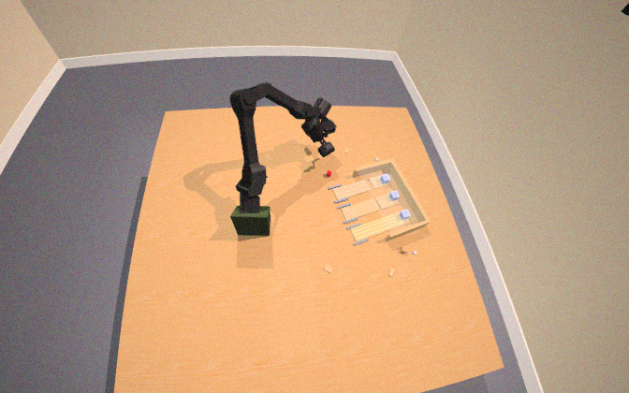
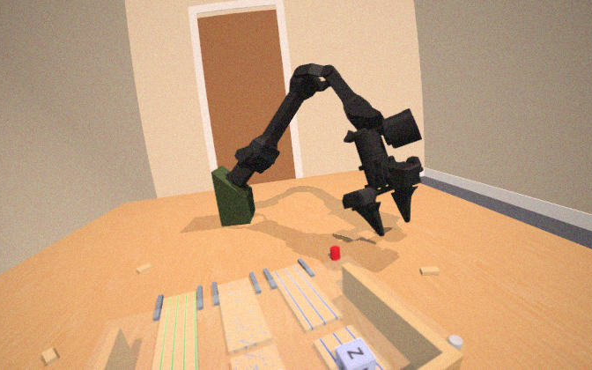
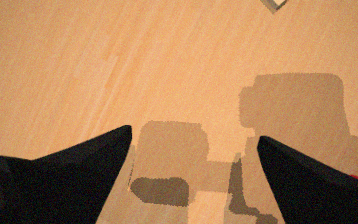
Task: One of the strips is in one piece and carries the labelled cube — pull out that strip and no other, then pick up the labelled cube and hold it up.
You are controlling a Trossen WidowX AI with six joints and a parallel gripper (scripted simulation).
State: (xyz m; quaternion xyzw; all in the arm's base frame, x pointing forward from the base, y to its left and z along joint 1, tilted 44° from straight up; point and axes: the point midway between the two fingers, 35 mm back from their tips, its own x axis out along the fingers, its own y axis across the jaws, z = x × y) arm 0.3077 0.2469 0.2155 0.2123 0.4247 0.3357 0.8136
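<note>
Right now the red cylinder is 2 cm ahead of my gripper tip, 14 cm to the right of it and 2 cm below it.
</note>
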